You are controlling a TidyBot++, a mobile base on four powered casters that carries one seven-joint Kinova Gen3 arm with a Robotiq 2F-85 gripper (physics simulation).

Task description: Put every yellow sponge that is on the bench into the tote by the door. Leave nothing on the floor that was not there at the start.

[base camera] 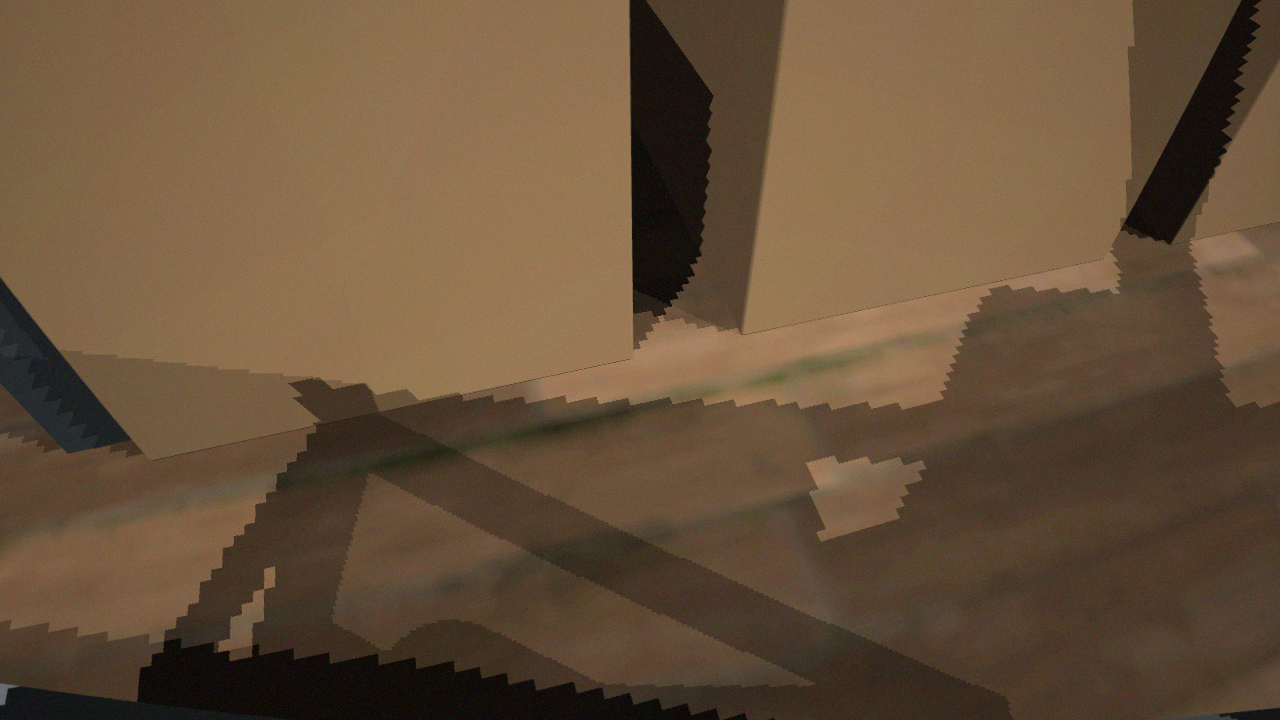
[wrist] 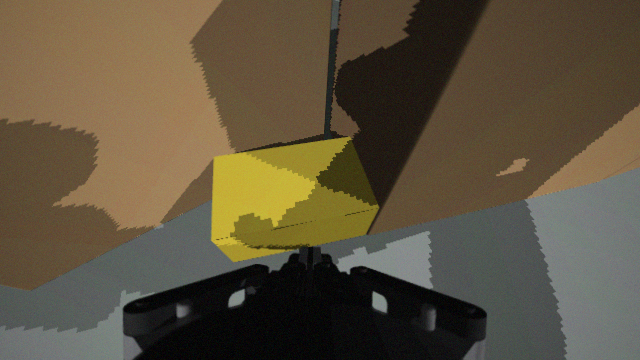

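Observation:
Visible in the pictures: the gripper, together with a grey bench.

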